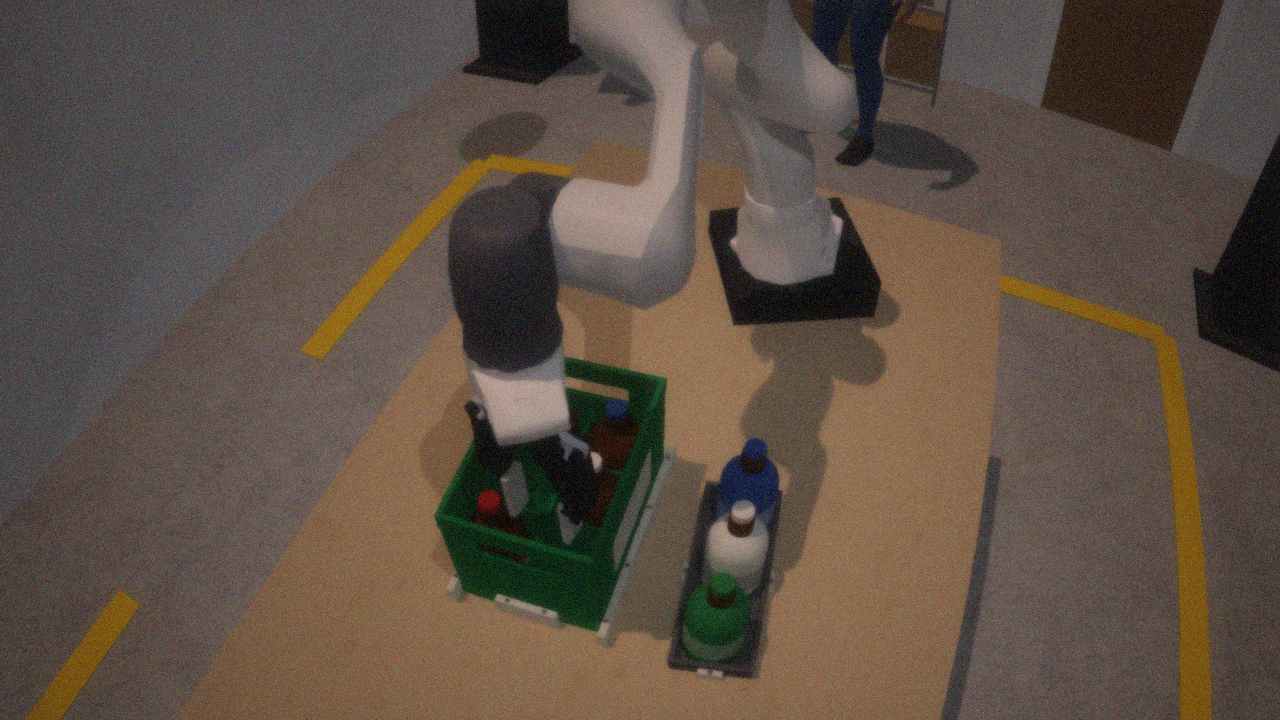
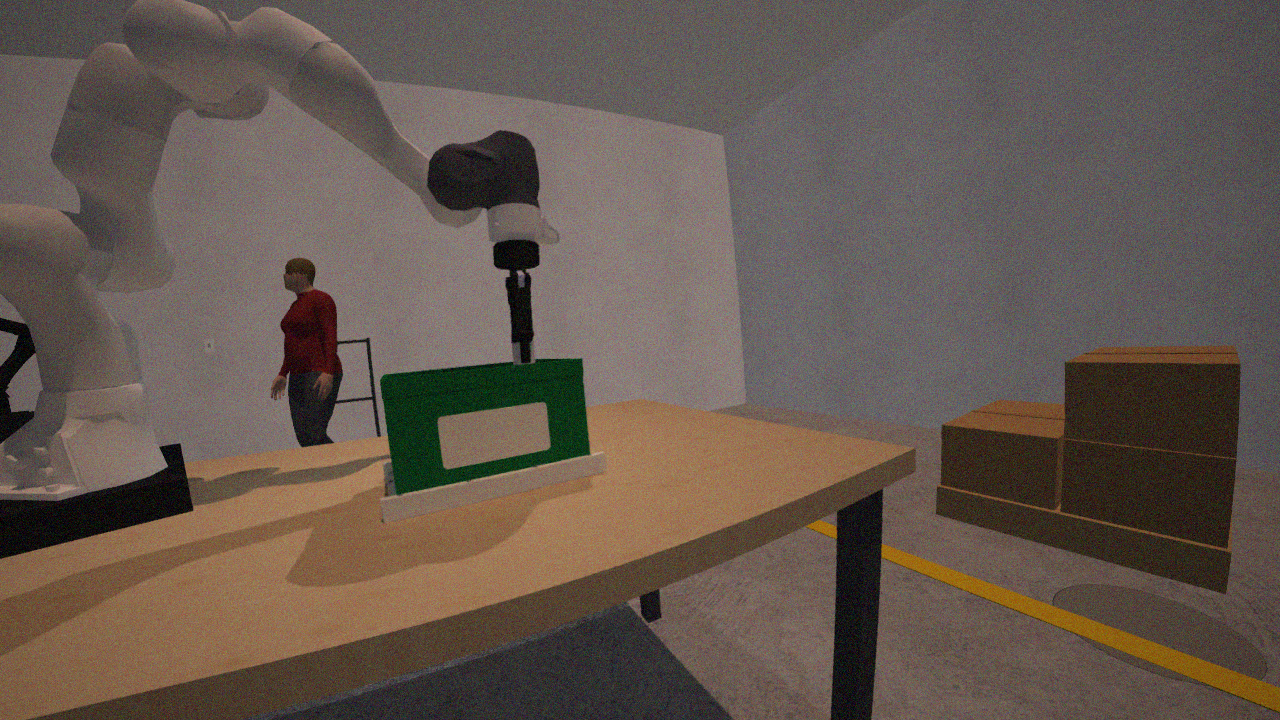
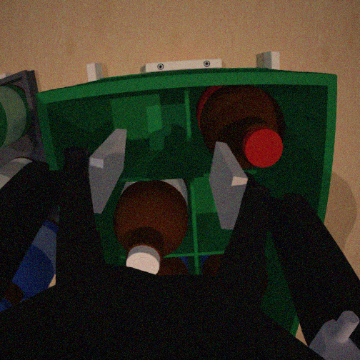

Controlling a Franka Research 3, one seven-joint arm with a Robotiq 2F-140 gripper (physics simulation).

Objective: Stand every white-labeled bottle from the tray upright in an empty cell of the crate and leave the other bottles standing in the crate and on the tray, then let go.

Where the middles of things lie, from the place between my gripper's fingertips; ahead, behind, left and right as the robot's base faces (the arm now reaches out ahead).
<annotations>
I see the red-capped brown bottle [image 1: 492, 512] 6 cm to the right of my hand, 5 cm below it and 2 cm ahead of it. Also, from my hand: green-labeled bottle [image 1: 717, 613]: 21 cm to the left, 6 cm below, 1 cm behind; white-labeled bottle [image 1: 737, 543]: 19 cm to the left, 11 cm behind, 6 cm below; white-capped brown bottle [image 1: 607, 481]: 8 cm behind, 5 cm below, 1 cm to the left.
</annotations>
